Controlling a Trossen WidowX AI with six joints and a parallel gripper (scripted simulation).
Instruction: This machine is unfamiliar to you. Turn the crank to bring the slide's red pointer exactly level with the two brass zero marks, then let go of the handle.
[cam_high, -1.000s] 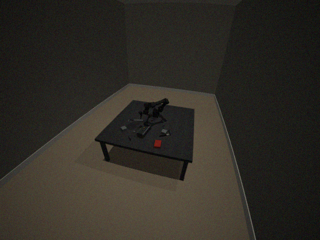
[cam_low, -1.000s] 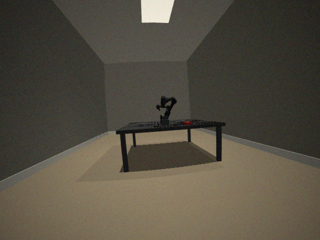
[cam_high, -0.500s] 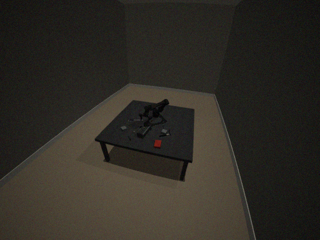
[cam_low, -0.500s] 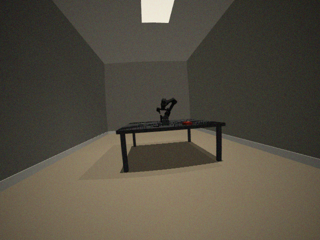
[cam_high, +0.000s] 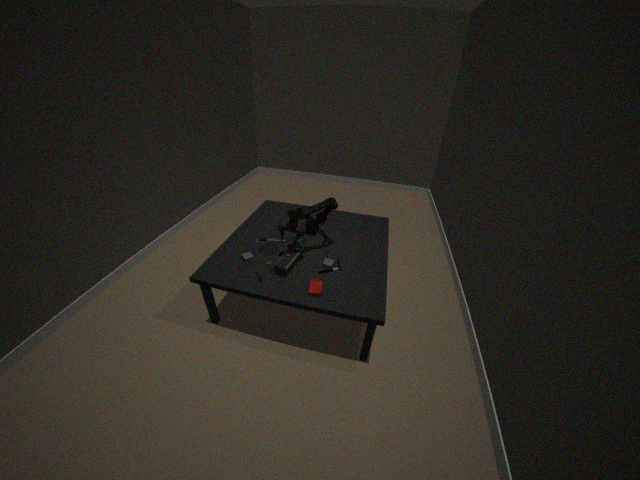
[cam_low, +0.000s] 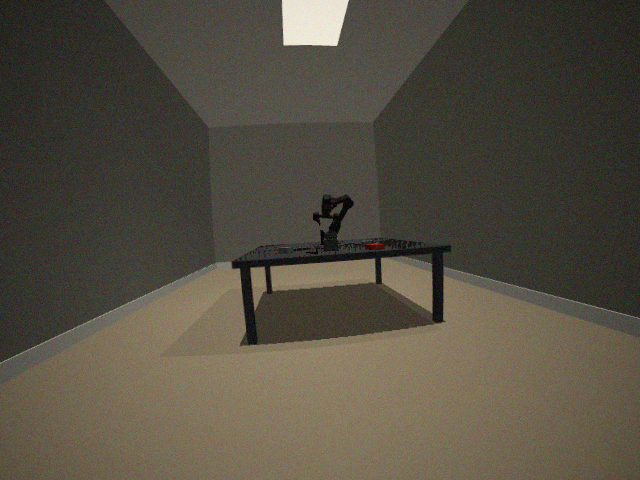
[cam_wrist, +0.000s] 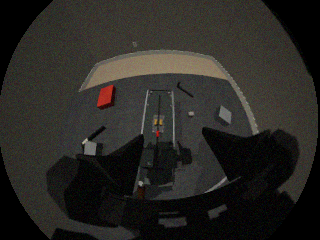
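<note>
My gripper tip is 12 cm past the crank handle, 9 cm to the right of it and 7 cm above it. The rest, counted from my gripper tip: red pointer 2 cm ahead, 2 cm to the left, 8 cm below.
</note>
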